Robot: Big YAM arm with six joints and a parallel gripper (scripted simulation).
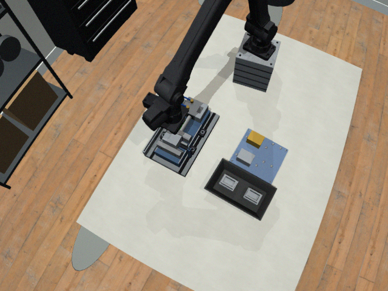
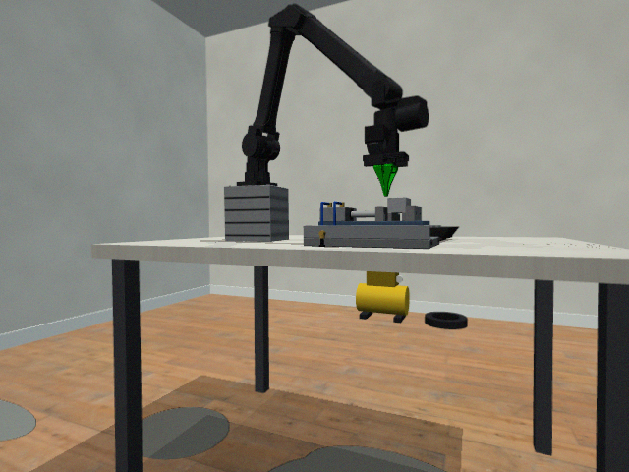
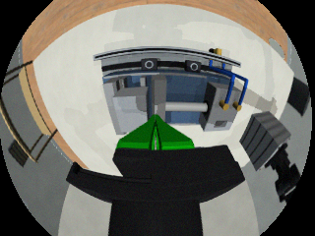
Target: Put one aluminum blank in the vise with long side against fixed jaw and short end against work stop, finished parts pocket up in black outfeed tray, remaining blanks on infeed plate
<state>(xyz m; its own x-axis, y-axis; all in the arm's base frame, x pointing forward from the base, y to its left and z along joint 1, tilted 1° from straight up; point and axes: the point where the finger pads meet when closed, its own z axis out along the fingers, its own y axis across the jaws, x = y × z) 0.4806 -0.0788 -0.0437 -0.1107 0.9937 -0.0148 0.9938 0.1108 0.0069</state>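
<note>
Right now the hose-end block is 13 cm behind my hand, 1 cm to the right of it and 5 cm below it. The rest, counted from my hand: yellow brass blank: 18 cm behind, 26 cm to the left, 10 cm below.
</note>
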